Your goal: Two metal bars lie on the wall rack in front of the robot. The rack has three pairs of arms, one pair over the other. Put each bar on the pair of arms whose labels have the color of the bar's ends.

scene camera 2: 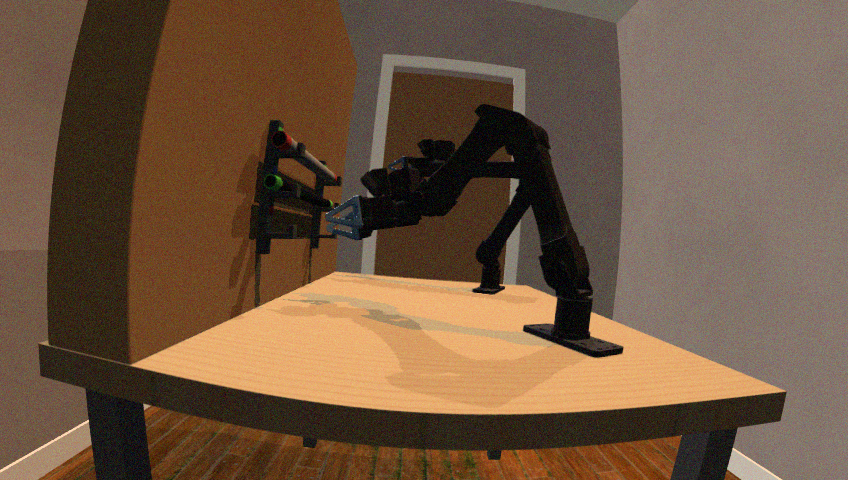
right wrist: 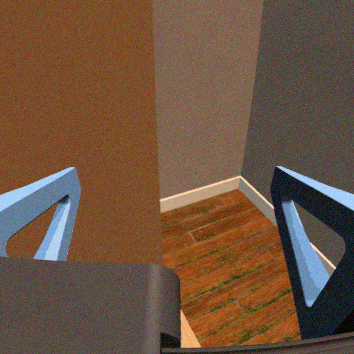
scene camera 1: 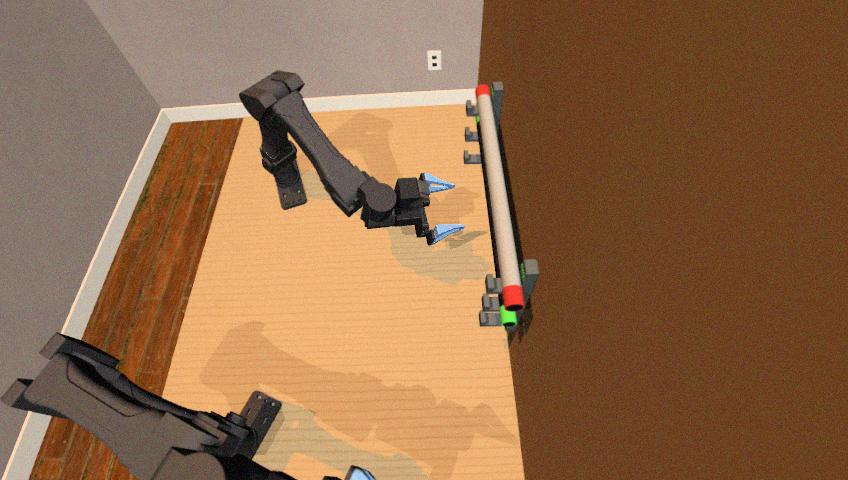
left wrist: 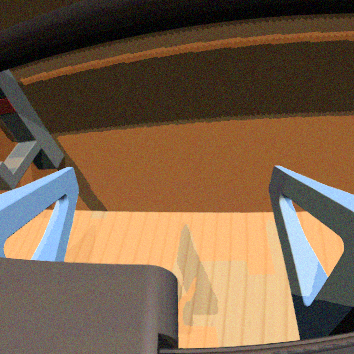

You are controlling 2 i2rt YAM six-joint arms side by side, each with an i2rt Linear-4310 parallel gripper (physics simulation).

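Seen in the pictures: left gripper, between the fingertips: [scene camera 2: 325, 223] [scene camera 1: 459, 206] [left wrist: 173, 177]; right gripper, between the fingertips: [scene camera 2: 394, 169] [right wrist: 174, 177]; left arm's base, origin of its link: [scene camera 2: 569, 341] [scene camera 1: 288, 181]; right arm's base, origin of its link: [scene camera 2: 489, 290] [scene camera 1: 243, 442].
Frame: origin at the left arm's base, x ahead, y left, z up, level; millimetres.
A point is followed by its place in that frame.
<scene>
The red-ended bar [scene camera 1: 499, 184] {x 398, y -468, z 324 mm} [scene camera 2: 306, 159] {x 423, y -348, z 301 mm} has a pale shaft and lies on the rack's top arms, beside green labels. The green-ended bar [scene camera 1: 508, 315] {x 327, y -668, z 244 mm} [scene camera 2: 273, 182] {x 485, y -198, z 230 mm} lies on the middle arms; its dark shaft crosses the top of the left wrist view. The wall rack [scene camera 1: 530, 267] [scene camera 2: 266, 240] {x 489, y -244, z 129 mm} [left wrist: 35, 120] {x 494, y -270, z 156 mm} shows a red label [left wrist: 6, 106] {x 483, y -259, z 184 mm} above its lowest arm; the middle pair's labels are hidden. My left gripper [scene camera 1: 459, 206] {x 363, y -383, z 171 mm} [scene camera 2: 327, 222] {x 363, y -383, z 171 mm} [left wrist: 173, 177] {x 363, y -383, z 171 mm} is open and empty, in front of the rack and below the green-ended bar. My right gripper [scene camera 2: 397, 163] {x 64, y -918, z 402 mm} [right wrist: 174, 177] {x 64, y -918, z 402 mm} is open and empty, away from the rack.
The brown wall [scene camera 1: 684, 237] {x 318, y -796, z 683 mm} [scene camera 2: 208, 148] {x 578, y -48, z 252 mm} [right wrist: 75, 100] {x 262, y -959, z 379 mm} stands behind the rack. The wooden table [scene camera 1: 333, 285] {x 43, y -371, z 0 mm} [scene camera 2: 476, 380] {x 249, y 120, z 0 mm} carries both arm bases, and its edge runs along that wall. The lowest pair of rack arms bears no bar.
</scene>
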